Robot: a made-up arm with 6 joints. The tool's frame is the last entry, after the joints. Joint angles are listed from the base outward. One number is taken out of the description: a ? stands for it. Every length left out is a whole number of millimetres.
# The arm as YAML. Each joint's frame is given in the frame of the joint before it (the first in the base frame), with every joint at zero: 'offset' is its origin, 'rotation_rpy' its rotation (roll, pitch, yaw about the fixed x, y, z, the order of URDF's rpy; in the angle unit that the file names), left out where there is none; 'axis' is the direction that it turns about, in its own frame. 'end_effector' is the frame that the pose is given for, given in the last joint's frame.
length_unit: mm
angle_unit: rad
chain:
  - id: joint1
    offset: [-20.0, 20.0, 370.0]
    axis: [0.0, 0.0, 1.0]
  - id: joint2
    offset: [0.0, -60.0, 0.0]
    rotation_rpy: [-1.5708, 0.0, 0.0]
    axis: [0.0, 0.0, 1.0]
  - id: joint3
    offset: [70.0, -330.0, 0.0]
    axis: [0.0, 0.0, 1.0]
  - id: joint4
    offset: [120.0, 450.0, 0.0]
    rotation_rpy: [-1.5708, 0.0, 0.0]
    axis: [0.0, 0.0, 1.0]
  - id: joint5
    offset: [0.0, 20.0, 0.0]
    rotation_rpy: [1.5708, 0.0, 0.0]
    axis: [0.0, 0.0, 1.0]
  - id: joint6
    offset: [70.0, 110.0, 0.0]
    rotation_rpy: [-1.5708, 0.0, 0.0]
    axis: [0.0, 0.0, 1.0]
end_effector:
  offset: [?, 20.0, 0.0]
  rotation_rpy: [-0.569, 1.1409, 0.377]
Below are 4 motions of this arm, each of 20 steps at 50 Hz.
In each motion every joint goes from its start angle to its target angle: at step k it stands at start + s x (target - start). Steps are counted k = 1, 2, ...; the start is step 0. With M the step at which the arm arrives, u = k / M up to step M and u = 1 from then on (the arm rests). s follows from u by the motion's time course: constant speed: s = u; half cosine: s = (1 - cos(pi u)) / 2; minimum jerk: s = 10 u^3 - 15 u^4 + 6 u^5.
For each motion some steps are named. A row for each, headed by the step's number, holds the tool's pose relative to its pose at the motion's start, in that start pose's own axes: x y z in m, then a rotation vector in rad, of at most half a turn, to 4 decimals.
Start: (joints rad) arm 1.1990 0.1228 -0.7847 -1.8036 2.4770 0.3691
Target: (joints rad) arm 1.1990 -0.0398 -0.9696 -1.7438 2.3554 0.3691
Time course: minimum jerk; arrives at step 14
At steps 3, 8, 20:
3: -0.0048 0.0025 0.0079 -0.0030 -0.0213 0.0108
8: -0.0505 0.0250 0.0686 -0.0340 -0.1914 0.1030
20: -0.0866 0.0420 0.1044 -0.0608 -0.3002 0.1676

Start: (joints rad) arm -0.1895 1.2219 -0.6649 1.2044 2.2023 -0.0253
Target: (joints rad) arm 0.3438 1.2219 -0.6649 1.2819 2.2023 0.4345
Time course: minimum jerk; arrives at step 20
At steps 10, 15, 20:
10: -0.0191 -0.0371 0.0145 -0.3654 0.0869 0.1882
15: -0.0297 -0.0670 0.0347 -0.6390 0.1547 0.3628
20: -0.0316 -0.0746 0.0413 -0.7078 0.1721 0.4120

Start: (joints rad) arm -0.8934 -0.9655 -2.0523 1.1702 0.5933 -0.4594
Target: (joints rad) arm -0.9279 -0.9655 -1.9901 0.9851 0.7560 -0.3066
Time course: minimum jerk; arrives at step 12
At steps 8, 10, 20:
8: -0.0208 0.0289 -0.0032 -0.0678 -0.0610 -0.1832
10: -0.0247 0.0359 -0.0039 -0.0864 -0.0714 -0.2252
20: -0.0254 0.0374 -0.0040 -0.0903 -0.0734 -0.2338

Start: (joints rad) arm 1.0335 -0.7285 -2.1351 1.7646 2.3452 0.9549
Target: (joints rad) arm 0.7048 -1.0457 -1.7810 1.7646 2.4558 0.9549
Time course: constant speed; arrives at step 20
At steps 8, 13, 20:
8: -0.0434 -0.0033 0.0084 -0.0969 0.0575 0.0575
13: -0.0709 -0.0078 0.0181 -0.1581 0.0908 0.0941
20: -0.1085 -0.0168 0.0378 -0.2445 0.1339 0.1464

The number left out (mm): -30.0
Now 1 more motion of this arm.
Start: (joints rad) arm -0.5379 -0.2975 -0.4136 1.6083 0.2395 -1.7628
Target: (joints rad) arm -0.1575 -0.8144 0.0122 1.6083 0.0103 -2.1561
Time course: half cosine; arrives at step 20
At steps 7, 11, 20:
7: 0.0056 -0.0101 -0.0373 0.1742 0.0424 -0.0575
11: 0.0082 -0.0133 -0.0755 0.3676 0.0938 -0.1154
20: 0.0041 -0.0072 -0.1200 0.6307 0.1728 -0.1846

